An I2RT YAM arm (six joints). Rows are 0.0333 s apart.
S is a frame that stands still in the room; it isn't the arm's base.
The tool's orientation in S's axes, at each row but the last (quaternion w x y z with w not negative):
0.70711 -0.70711 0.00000 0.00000
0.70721 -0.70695 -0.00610 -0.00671
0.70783 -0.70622 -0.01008 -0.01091
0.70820 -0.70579 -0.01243 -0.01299
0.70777 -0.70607 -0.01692 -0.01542
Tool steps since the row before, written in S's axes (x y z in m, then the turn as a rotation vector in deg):
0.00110 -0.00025 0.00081 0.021 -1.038 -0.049
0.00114 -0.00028 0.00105 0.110 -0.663 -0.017
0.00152 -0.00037 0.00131 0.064 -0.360 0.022
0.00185 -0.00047 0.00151 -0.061 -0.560 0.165
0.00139 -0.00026 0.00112 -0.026 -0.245 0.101
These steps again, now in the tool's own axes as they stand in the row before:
0.00110 -0.00081 -0.00025 0.021 0.049 -1.038
0.00116 -0.00103 -0.00028 0.110 0.019 -0.663
0.00156 -0.00127 -0.00037 0.065 -0.021 -0.360
0.00190 -0.00144 -0.00046 -0.055 -0.169 -0.559
0.00144 -0.00106 -0.00026 -0.022 -0.103 -0.245

